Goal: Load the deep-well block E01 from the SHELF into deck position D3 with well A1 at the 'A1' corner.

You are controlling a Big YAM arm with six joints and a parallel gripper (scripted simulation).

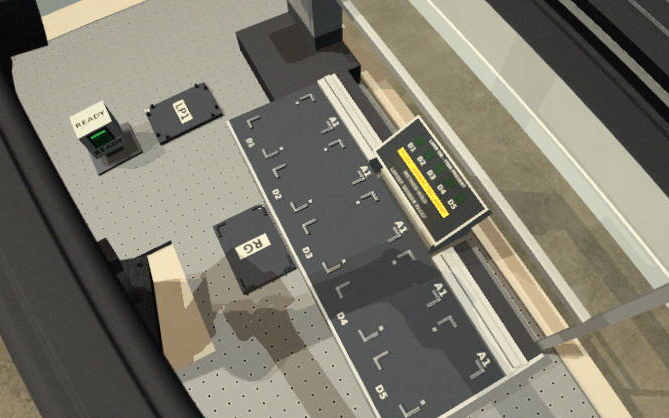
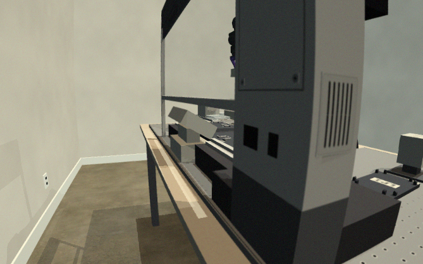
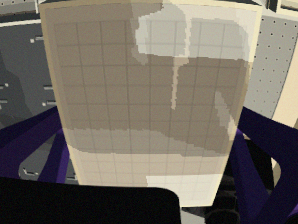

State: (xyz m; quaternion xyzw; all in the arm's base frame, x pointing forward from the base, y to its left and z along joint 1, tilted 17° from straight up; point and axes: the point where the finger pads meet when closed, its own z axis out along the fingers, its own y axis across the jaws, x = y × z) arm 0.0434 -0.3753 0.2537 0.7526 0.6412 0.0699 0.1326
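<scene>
My hand is 15 cm short of the regrip nest RG, 39 cm to the right of it and 31 cm above it. From my hand the other things lie so: ready key (5 cm ahead, 73 cm to the left, 23 cm below); shelf label (5 cm behind, 3 cm to the left, 31 cm below); deep-well block (1 cm below).
</scene>
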